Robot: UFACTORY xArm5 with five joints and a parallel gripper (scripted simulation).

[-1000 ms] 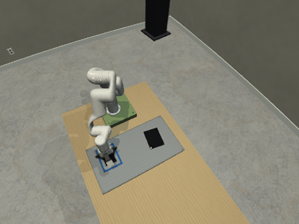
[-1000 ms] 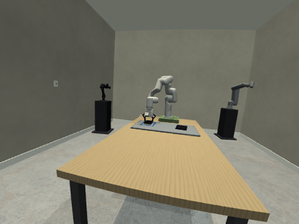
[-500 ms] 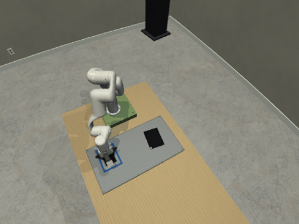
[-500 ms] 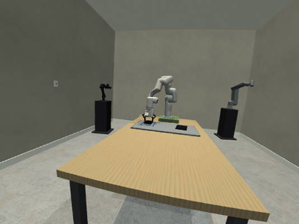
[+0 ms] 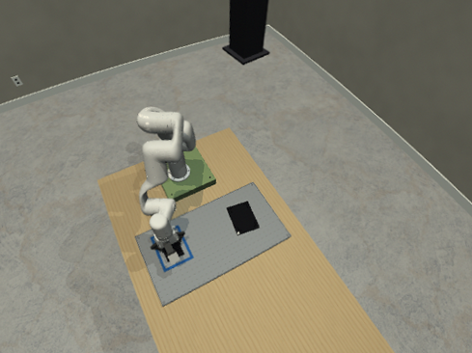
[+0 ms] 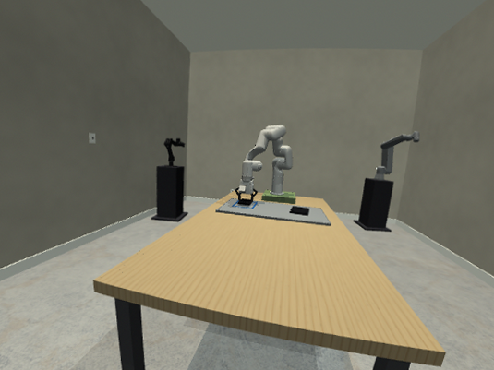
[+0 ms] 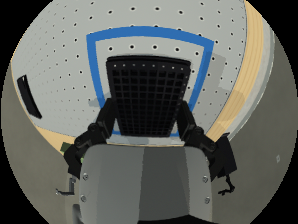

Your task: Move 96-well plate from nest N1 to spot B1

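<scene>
My hand is 10 mm above the black 96-well plate. Round my hand: black plate nest N1: 380 mm to the left, 80 mm ahead, 20 mm below.
</scene>
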